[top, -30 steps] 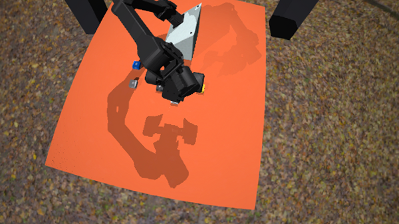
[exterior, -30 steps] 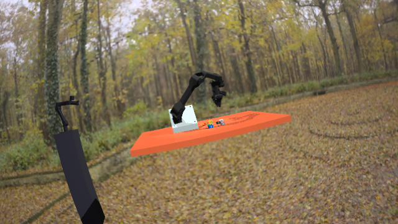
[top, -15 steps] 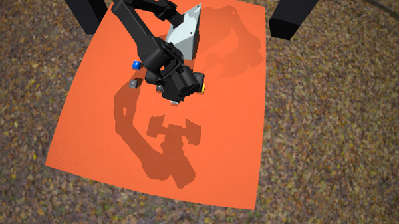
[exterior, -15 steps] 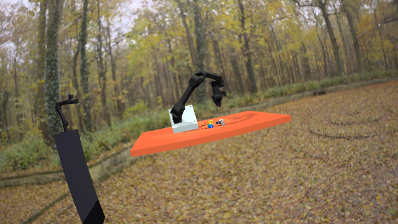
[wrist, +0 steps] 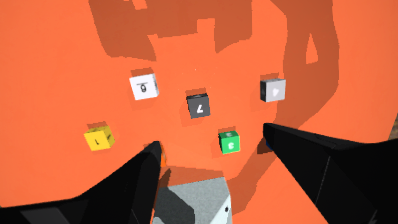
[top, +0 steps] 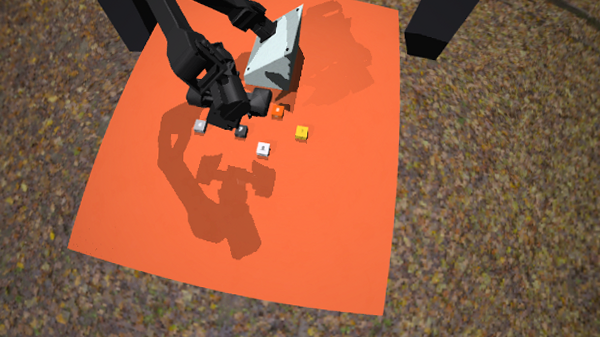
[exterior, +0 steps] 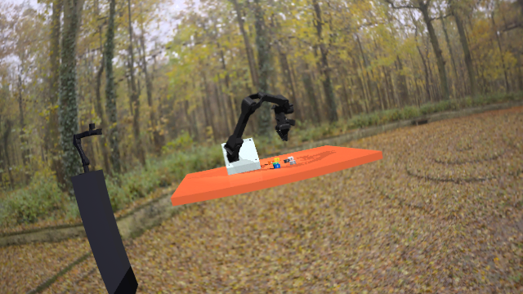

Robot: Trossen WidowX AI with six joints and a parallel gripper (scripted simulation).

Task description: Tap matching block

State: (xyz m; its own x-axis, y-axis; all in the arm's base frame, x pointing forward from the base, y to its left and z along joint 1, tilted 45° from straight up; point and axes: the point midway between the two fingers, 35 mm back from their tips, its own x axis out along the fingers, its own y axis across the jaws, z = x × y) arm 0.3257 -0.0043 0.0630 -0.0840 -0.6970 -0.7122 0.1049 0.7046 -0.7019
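The black block lies 1 cm behind my gripper tip and 12 cm below it. From my gripper tip the other things lie so: white block: 4 cm ahead, 7 cm to the left, 12 cm below; green block: 9 cm behind, 3 cm to the right, 12 cm below; grey block: 2 cm behind, 12 cm to the right, 12 cm below.
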